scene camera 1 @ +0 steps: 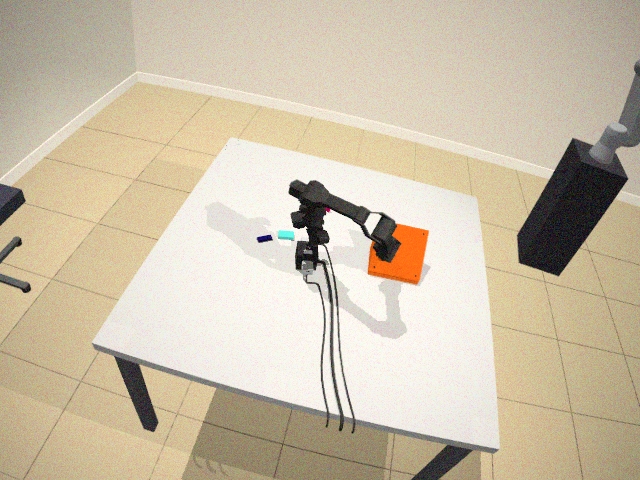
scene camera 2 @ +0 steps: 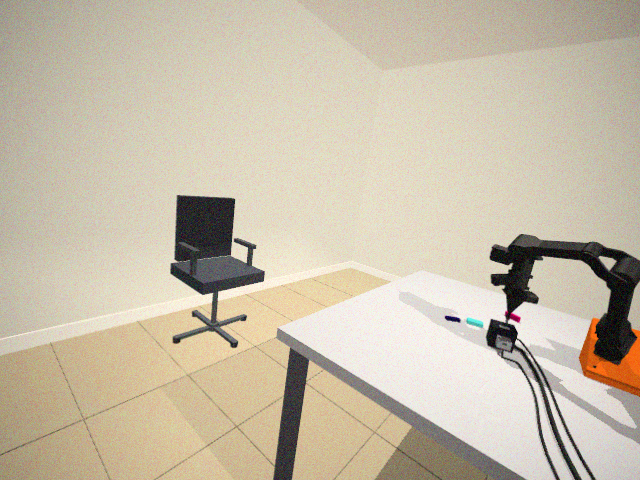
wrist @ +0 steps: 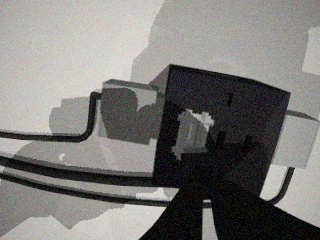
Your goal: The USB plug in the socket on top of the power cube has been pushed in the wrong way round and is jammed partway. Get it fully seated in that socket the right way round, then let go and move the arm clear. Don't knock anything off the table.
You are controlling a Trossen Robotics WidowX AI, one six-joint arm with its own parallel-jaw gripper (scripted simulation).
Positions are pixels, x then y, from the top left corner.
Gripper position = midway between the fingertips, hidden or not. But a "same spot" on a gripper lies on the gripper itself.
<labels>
The gripper shows in scene camera 1 (pixel 310 240), in scene camera 2 and in the wrist view. One and the same spot on the gripper: (wrist: pixel 231 204) is (scene camera 2: pixel 507 303).
</labels>
